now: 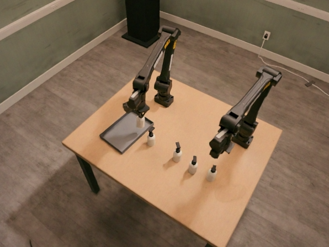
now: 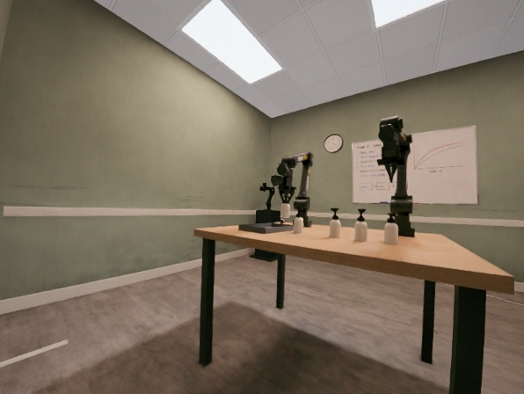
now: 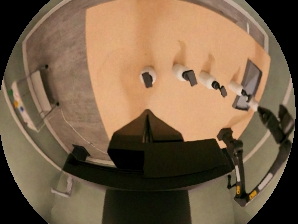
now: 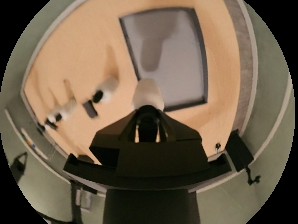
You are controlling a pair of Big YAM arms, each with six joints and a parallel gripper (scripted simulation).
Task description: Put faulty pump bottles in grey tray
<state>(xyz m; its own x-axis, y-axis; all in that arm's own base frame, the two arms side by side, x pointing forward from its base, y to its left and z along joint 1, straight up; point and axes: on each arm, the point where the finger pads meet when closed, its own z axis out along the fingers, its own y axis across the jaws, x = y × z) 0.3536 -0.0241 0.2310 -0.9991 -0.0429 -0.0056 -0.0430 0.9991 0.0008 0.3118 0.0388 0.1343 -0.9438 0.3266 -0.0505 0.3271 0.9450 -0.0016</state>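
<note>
Now: right hand 160 mm above the grey tray, 80 mm to the left of it and 50 mm short of it. Round my right hand: small dark object (440 mm behind, 280 mm to the right, 150 mm below).
</note>
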